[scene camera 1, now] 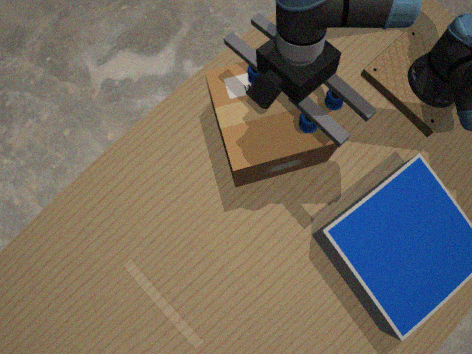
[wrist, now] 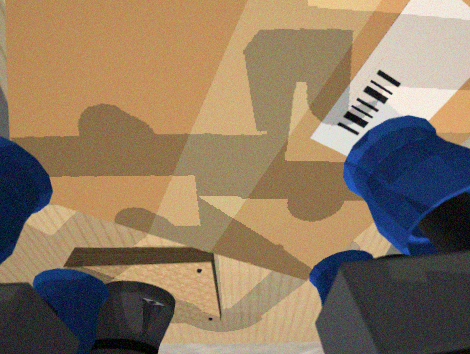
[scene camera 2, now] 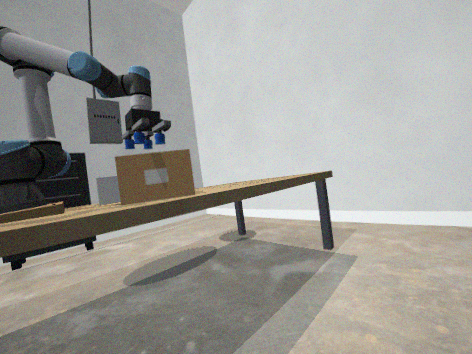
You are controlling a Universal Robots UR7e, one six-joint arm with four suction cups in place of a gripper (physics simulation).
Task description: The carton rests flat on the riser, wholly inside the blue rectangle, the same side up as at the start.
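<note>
The brown carton (scene camera 1: 280,145) (scene camera 2: 132,187) (wrist: 100,60) sits flat on the table, its tape strip and white barcode label (scene camera 1: 235,89) (wrist: 425,55) on top. The riser (scene camera 1: 354,282) stands apart from it, at the lower right in scene camera 1; the blue rectangle (scene camera 1: 405,245) with a white border covers its top. My gripper (scene camera 1: 295,92) (scene camera 2: 144,141) hangs level above the carton, with a small gap under the blue suction cups in scene camera 2. It is open and holds nothing. The gripper hides part of the carton's top. The riser's top does not show in scene camera 2.
The wooden table (scene camera 1: 125,210) (scene camera 2: 270,184) carries a mounting plate (scene camera 1: 392,67) (wrist: 185,285) near the arm's base. A pale strip (scene camera 1: 162,302) lies on the table. A grey box (scene camera 2: 104,120) hangs on the wall behind the arm.
</note>
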